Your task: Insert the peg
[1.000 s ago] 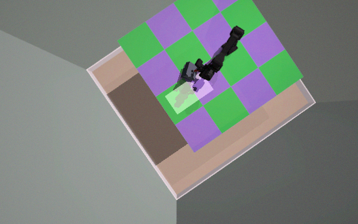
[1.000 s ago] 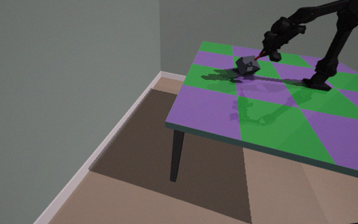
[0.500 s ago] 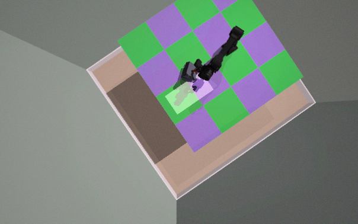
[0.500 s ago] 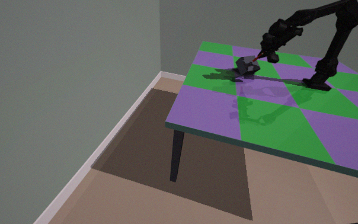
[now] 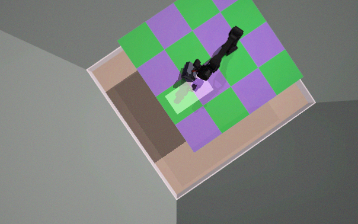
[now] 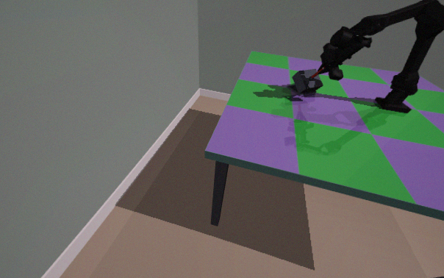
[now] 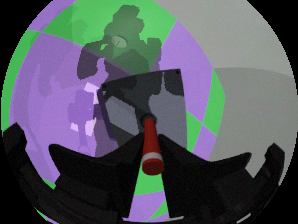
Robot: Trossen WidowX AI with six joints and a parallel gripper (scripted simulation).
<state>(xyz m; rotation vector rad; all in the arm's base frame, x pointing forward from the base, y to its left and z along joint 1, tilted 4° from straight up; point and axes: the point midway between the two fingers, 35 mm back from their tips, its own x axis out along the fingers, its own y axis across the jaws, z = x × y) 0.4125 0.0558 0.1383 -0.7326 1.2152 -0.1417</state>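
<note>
My gripper tip is now 1 cm to the right of the red peg, 1 cm below it and 1 cm past it. The rest, counted from my gripper tip: dark sloped panel: 6 cm below, 3 cm to the right, 2 cm ahead.
</note>
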